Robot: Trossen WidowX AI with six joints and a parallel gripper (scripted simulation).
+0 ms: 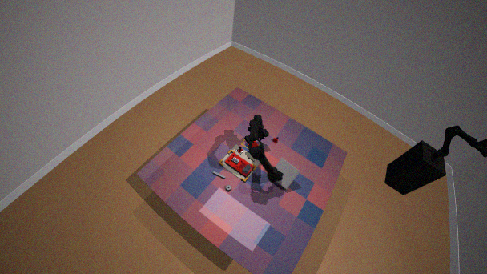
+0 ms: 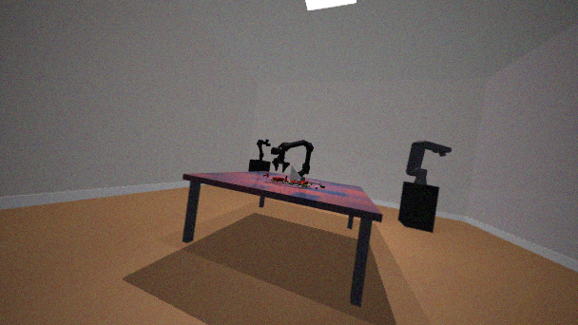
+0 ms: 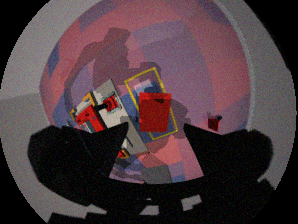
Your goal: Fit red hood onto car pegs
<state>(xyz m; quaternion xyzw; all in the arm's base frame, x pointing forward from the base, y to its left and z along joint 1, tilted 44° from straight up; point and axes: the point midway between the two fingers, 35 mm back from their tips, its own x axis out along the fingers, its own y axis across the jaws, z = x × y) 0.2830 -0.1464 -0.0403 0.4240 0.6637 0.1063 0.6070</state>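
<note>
My gripper tip is 6 cm above the red hood. From my gripper tip the other things lie so: thin grey stick: 37 cm to the left, 7 cm below, 7 cm ahead.
</note>
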